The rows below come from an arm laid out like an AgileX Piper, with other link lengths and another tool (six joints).
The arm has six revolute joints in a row. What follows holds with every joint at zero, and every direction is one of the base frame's. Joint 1 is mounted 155 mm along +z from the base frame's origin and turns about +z. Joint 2 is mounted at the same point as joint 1 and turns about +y. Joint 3 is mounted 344.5 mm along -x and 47.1 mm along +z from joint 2 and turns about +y. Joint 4 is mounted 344.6 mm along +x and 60.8 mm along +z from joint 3 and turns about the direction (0.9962, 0, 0.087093). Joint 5 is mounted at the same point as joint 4 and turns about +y. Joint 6 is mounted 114.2 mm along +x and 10 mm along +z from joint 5 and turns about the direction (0.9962, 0, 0.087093). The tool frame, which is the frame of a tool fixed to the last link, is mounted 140.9 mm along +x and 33 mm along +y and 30.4 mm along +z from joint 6; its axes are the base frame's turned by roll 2.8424, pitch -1.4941 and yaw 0.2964 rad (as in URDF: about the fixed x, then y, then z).
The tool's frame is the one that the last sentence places.
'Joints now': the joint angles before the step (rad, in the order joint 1, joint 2, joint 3, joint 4, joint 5, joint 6). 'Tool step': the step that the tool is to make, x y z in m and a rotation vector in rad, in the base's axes. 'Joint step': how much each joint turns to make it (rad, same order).
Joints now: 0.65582, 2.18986, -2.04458, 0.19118, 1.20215, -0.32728
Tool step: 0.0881, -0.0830, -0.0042, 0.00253, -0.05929, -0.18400
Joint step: -0.15910, 0.01060, 0.00100, -0.03513, -0.06631, 0.01694
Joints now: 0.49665, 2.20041, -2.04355, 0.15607, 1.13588, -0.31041
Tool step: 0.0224, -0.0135, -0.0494, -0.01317, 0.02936, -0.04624
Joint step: -0.03058, 0.07582, 0.00275, -0.00032, -0.04827, 0.00888
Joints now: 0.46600, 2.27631, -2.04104, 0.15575, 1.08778, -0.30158
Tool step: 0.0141, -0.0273, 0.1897, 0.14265, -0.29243, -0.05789
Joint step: -0.04163, -0.25346, -0.00452, -0.00021, -0.06909, 0.00674
